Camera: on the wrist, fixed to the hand. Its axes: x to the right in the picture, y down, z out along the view.
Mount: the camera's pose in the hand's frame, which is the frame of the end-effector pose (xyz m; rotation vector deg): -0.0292 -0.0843 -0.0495 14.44 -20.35 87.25
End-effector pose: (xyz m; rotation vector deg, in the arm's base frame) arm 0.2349 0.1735 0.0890 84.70 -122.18 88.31
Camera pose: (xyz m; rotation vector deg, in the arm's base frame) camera 0.2930 0.2302 0.1508 7.12 109.65 -56.38
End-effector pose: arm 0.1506 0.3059 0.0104 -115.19 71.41 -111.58
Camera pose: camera 0.1526 0.4021 0.0442 -37.10 87.11 -47.93
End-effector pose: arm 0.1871 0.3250 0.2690 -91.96 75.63 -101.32
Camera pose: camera 0.1728 0.4060 0.3294 -20.08 78.81 -33.84
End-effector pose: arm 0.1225 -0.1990 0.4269 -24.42 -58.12 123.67
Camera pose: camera 0.2087 -0.1557 0.4601 31.05 18.30 -132.05
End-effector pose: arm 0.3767 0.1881 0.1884 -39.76 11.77 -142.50
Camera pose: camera 0.3330 0.2748 0.1571 -29.47 9.84 -51.66
